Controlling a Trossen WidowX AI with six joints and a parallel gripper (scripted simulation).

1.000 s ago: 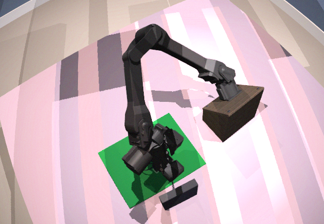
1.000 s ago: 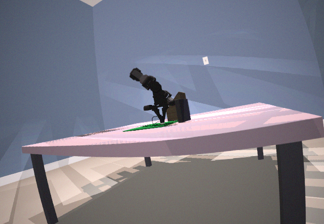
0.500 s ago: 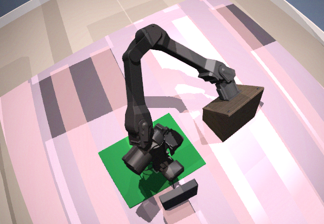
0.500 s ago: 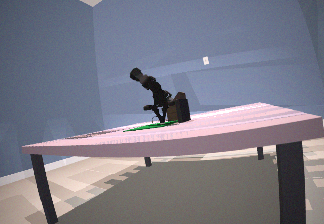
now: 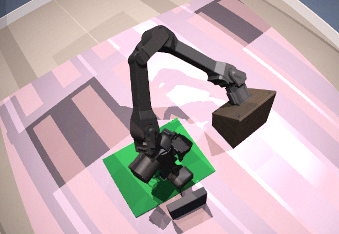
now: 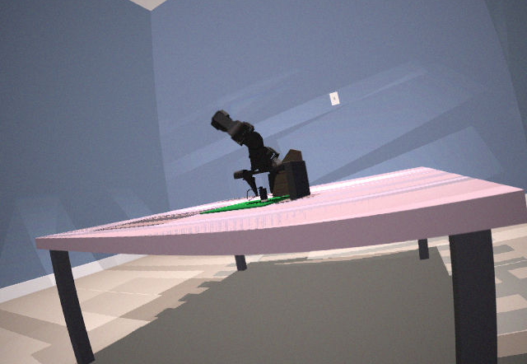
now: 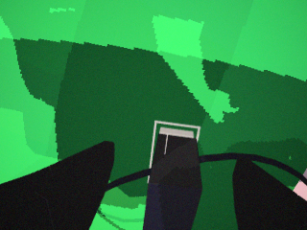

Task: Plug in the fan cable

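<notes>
My gripper tip is 10 mm short of the dark plug. From my gripper tip the other things lie so: black fan 130 mm to the left, 30 mm above, 20 mm ahead; green board 40 mm to the right, 40 mm below, 10 mm ahead; white-framed four-pin header 30 mm below, 10 mm ahead.
</notes>
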